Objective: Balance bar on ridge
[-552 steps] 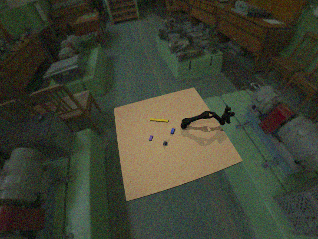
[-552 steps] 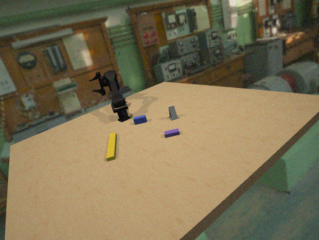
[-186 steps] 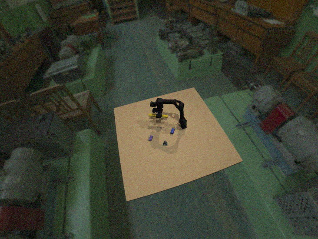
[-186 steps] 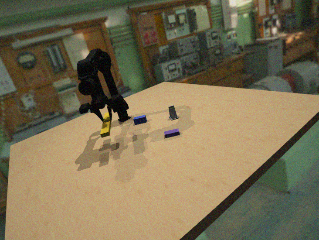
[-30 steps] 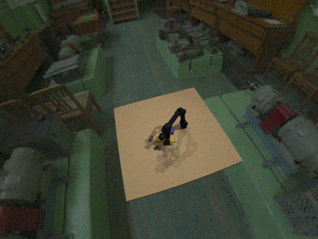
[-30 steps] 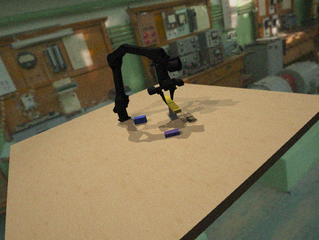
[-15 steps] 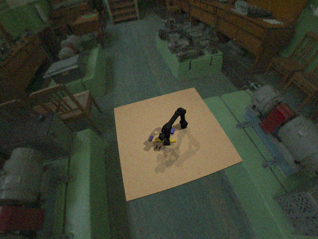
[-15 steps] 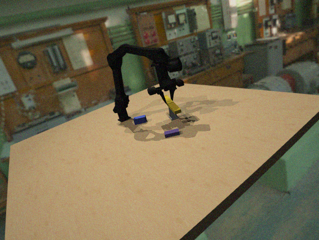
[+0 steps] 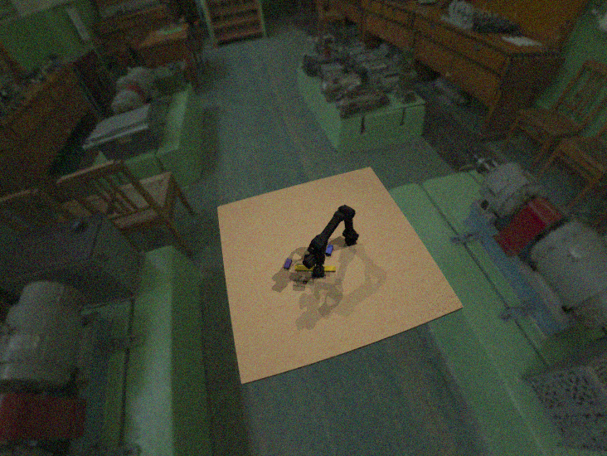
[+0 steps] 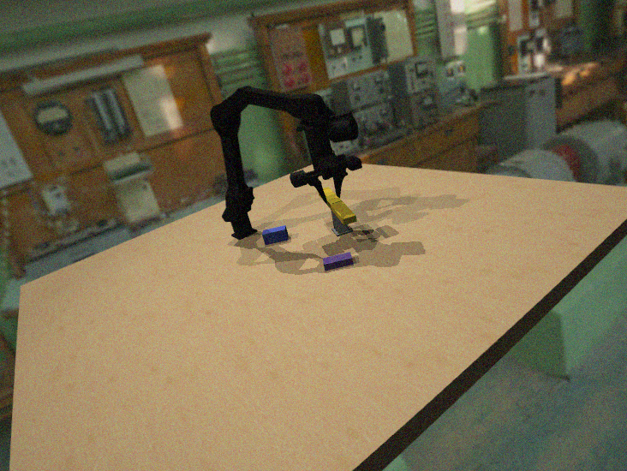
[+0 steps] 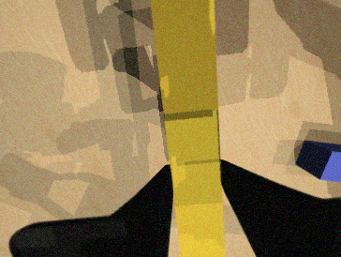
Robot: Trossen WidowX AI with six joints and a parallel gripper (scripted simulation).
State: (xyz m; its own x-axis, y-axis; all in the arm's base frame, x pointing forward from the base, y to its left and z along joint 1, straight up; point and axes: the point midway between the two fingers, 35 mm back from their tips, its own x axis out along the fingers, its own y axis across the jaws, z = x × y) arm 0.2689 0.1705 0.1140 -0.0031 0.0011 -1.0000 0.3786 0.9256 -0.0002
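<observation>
My gripper tip is 3 cm short of the yellow bar and 1 cm to the left of it. From my gripper tip the other things lie so: blue block 14 cm to the right, 11 cm behind, 6 cm below; purple block 17 cm ahead, 14 cm to the right, 7 cm below.
</observation>
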